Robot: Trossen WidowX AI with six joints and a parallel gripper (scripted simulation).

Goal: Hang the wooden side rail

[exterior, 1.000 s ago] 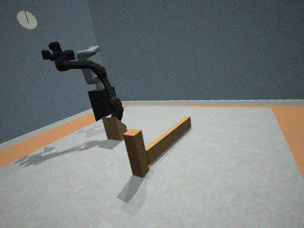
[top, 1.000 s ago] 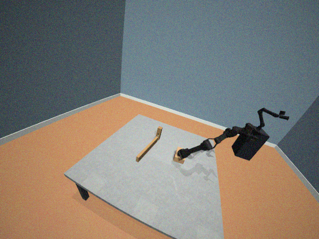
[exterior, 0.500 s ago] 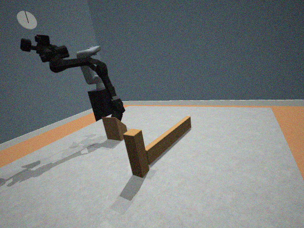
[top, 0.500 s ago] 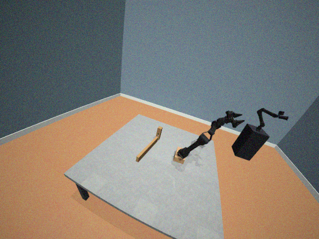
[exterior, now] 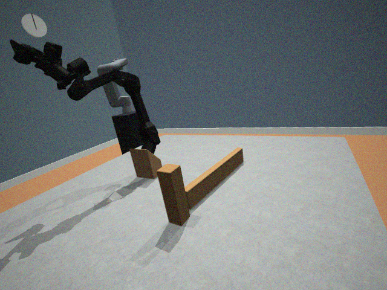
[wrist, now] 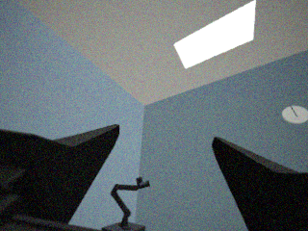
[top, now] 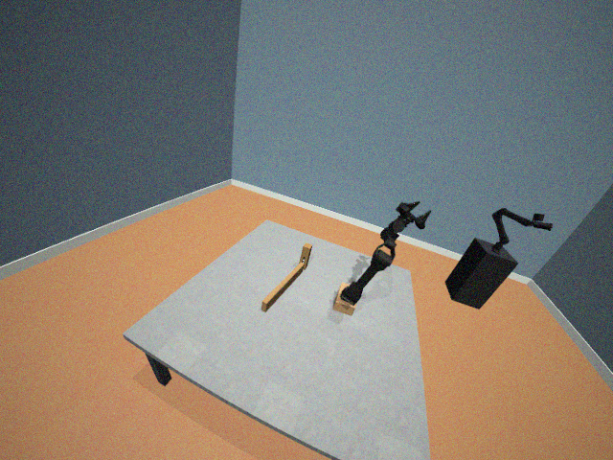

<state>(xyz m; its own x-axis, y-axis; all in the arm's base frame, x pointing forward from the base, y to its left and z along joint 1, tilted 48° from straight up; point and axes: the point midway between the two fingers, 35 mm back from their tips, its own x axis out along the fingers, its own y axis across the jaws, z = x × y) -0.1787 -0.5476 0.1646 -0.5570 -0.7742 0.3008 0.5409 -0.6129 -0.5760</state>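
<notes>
The headboard post is 550 mm ahead of my gripper tip, 30 mm to the left of it and 550 mm below it.
</notes>
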